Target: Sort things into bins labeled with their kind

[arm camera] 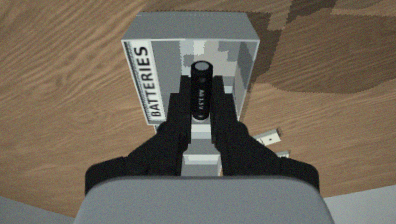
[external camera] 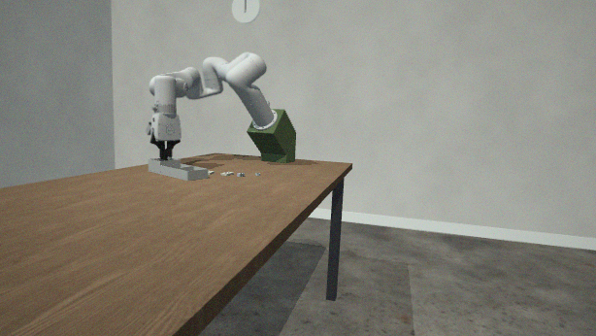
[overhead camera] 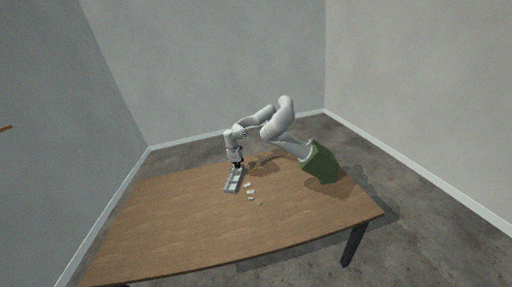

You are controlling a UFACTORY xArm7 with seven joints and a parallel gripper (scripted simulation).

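Now: hand 240 mm to the right of the cream domino and 60 mm above it. From my hand the other things lie so: white ring-shaped part (20 mm behind, 350 mm to the left, 60 mm below); white domino (170 mm to the left, 60 mm below); black cylindrical battery (20 mm below).
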